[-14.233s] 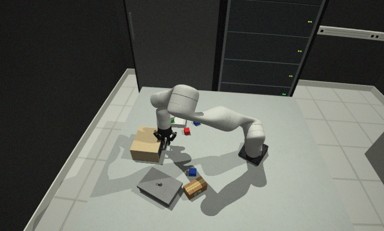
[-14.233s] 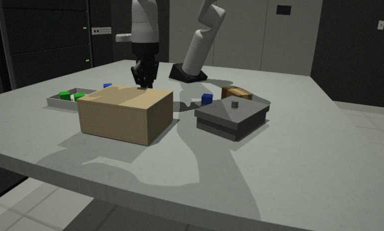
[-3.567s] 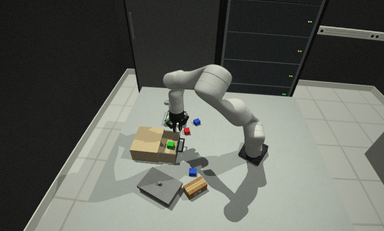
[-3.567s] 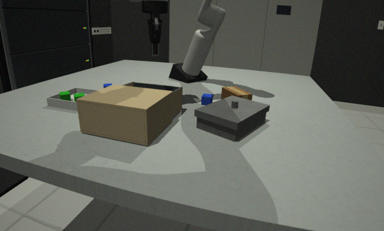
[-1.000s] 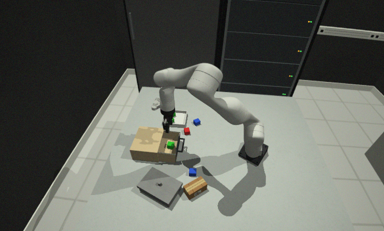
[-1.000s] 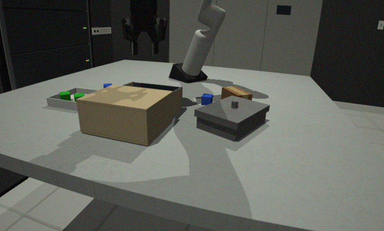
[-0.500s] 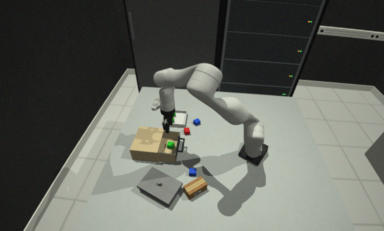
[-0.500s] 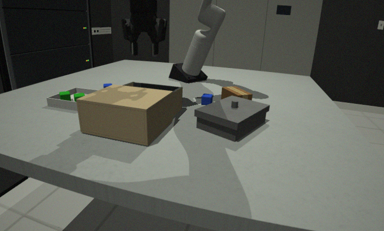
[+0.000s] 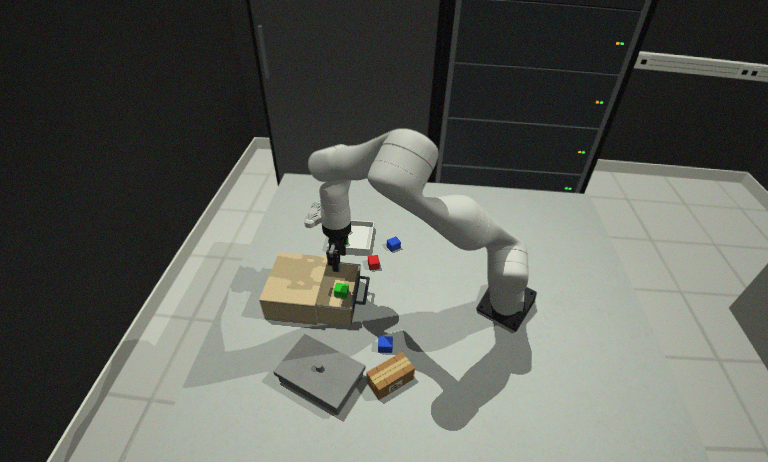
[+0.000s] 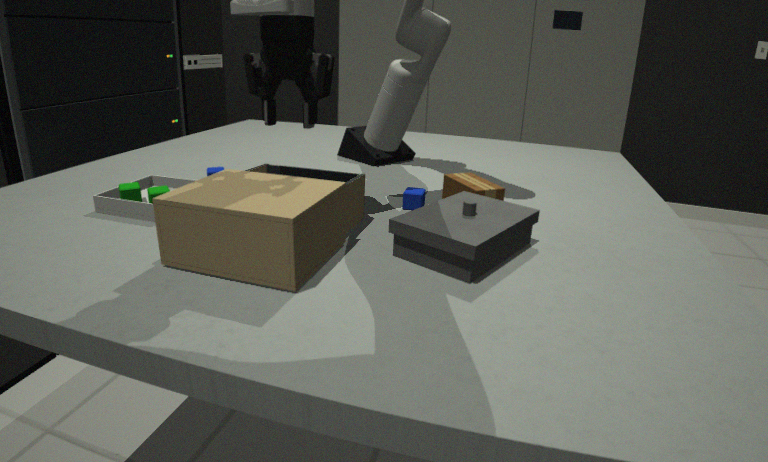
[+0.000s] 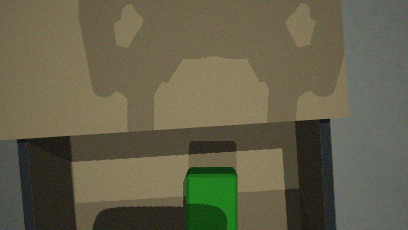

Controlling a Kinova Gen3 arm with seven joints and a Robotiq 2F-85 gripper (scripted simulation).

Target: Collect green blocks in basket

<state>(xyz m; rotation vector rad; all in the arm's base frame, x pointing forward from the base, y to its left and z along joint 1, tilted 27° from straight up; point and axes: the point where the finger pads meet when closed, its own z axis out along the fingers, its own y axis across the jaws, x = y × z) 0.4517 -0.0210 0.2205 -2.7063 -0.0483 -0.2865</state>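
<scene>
The cabinet drawer is 1 cm ahead of my hand, 2 cm to the left of it and 13 cm below it. From my hand the other things lie so: light wooden cabinet: 7 cm ahead, 3 cm to the left, 12 cm below; then red block: 6 cm behind, 15 cm to the right, 15 cm below; then lid: 3 cm behind, 27 cm to the left, 12 cm below.
</scene>
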